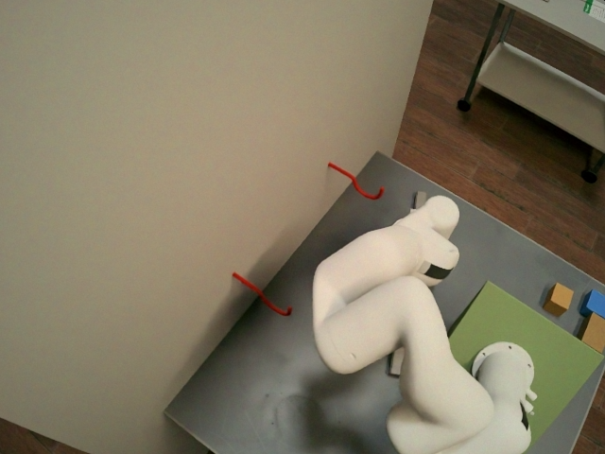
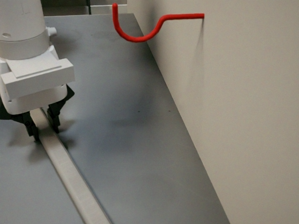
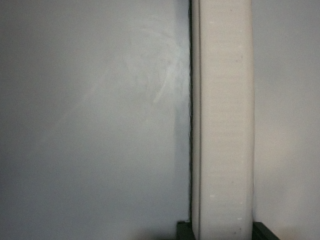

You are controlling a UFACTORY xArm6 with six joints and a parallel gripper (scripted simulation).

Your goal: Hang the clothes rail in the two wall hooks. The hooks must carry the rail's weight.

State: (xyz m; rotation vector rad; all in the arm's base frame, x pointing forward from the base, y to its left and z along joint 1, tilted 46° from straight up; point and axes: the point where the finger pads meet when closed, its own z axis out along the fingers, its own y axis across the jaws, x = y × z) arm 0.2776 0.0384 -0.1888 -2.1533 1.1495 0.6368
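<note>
My hand is 1 cm above the grey clothes rail. Round my hand: blue block (43 cm behind, 27 cm to the right, 1 cm below); then beige wall (27 cm ahead, 19 cm to the left, 40 cm above).
</note>
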